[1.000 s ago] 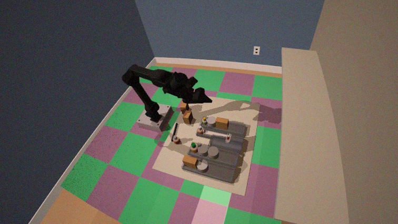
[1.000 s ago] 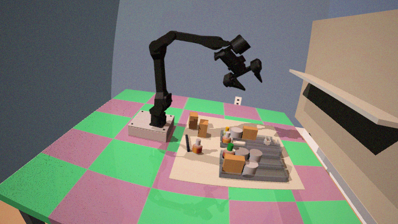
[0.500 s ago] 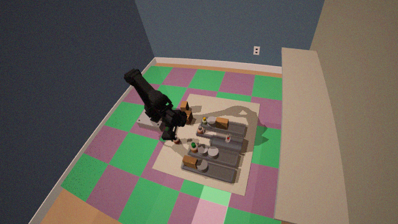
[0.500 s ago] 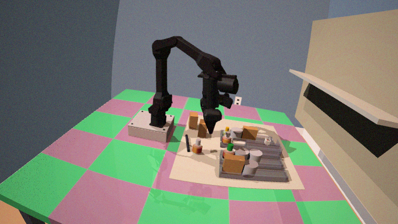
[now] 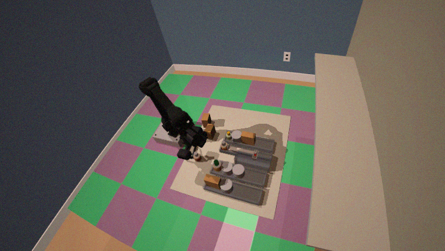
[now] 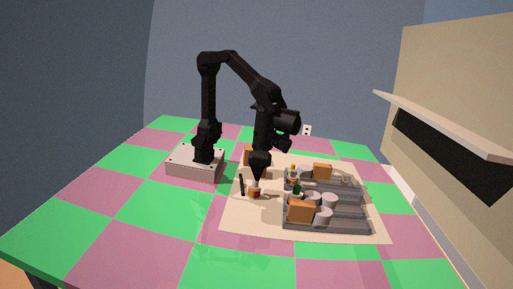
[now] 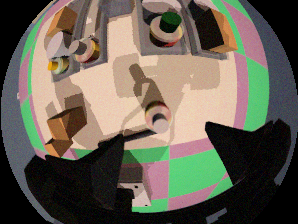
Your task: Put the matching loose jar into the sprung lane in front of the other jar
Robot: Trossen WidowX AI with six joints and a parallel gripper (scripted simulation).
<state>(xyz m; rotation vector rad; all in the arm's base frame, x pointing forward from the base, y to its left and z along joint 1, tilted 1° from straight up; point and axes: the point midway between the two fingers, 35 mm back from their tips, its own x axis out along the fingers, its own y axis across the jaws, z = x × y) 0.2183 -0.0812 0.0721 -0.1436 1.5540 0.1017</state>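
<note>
Now: gripper tip 80 mm above the black pen, 60 mm to the right of it and 60 mm past it. Round my gripper tip: pusher plate 220 mm ahead, 110 mm to the left, 40 mm below; red mark 290 mm ahead, 110 mm to the left, 20 mm below.
</note>
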